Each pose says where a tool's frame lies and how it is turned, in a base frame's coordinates. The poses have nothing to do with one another.
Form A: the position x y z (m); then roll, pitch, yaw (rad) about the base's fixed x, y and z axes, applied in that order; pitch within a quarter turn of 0, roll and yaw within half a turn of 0.
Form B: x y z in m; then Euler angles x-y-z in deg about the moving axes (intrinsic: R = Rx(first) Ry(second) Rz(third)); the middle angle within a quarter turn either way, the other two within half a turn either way. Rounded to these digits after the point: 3 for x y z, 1 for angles.
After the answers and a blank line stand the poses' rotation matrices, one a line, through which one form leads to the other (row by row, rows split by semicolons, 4 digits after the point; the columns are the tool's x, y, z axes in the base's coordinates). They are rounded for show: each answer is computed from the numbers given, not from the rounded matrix.
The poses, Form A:
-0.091 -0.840 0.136 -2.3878 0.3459 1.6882
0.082 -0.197 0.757 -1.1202 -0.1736 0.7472
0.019 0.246 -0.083 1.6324 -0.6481 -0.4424
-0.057 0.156 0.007 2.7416 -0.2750 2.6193
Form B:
-0.091 -0.840 0.136 154.6 -40.6 -98.3
0.082 -0.197 0.757 -54.9 -41.8 14.1
0.019 0.246 -0.083 93.1 -23.2 38.4
-0.057 0.156 0.007 -152.5 -1.3 -146.5

-0.1102 0.7513 -0.6507; 0.9343 -0.1450 -0.3257; -0.3390 -0.6439 -0.6859
0.7226 -0.1819 -0.6669; 0.6694 0.4252 0.6093; 0.1727 -0.8867 0.4290
0.7205 -0.5709 -0.3937; -0.3413 0.2023 -0.9179; 0.6037 0.7957 -0.0491
-0.8341 0.5511 -0.0225; 0.4801 0.7455 0.4623; 0.2715 0.3748 -0.8865

